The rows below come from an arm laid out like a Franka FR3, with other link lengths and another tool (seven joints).
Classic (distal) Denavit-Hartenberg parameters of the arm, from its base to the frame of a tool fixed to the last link. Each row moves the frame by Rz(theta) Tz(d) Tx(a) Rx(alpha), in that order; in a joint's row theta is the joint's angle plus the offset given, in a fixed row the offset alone. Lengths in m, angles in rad.
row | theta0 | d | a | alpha
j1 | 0 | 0.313 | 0 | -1.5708
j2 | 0 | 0 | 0 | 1.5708
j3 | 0 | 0.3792 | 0.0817 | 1.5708
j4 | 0 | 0 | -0.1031 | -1.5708
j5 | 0 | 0.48 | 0 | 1.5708
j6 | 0 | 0 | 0.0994 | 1.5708
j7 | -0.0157 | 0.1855 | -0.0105 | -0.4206
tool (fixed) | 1.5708 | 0.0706 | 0 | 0
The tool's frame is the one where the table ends.
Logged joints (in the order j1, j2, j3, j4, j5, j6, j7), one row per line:
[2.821, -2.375, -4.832, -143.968, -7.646, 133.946, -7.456]
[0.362, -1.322, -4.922, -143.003, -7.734, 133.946, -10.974]
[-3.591, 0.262, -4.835, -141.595, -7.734, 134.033, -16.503]
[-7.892, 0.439, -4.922, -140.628, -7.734, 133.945, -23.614]
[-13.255, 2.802, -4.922, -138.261, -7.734, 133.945, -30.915]
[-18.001, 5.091, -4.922, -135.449, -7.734, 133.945, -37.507]
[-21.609, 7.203, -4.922, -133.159, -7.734, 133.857, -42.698]
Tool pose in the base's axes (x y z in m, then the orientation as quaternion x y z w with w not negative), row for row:
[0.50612, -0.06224, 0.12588, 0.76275, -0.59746, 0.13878, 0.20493]
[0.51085, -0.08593, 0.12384, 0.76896, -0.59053, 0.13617, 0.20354]
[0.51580, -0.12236, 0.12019, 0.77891, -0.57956, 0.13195, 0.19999]
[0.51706, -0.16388, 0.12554, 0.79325, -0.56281, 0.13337, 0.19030]
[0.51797, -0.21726, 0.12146, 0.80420, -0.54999, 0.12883, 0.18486]
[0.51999, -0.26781, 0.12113, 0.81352, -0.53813, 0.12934, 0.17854]
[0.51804, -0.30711, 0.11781, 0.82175, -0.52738, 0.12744, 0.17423]
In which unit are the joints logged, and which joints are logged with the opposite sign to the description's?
The joints are logged in degrees. Opposite sign: none.
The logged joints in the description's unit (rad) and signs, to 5 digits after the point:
[0.04924, -0.04145, -0.08433, -2.51272, -0.13345, 2.33780, -0.13013]
[0.00632, -0.02307, -0.08591, -2.49587, -0.13498, 2.33780, -0.19153]
[-0.06267, 0.00457, -0.08439, -2.47130, -0.13498, 2.33932, -0.28803]
[-0.13774, 0.00766, -0.08591, -2.45442, -0.13498, 2.33778, -0.41214]
[-0.23134, 0.04890, -0.08591, -2.41311, -0.13498, 2.33778, -0.53957]
[-0.31418, 0.08885, -0.08591, -2.36403, -0.13498, 2.33778, -0.65462]
[-0.37715, 0.12572, -0.08591, -2.32406, -0.13498, 2.33625, -0.74522]

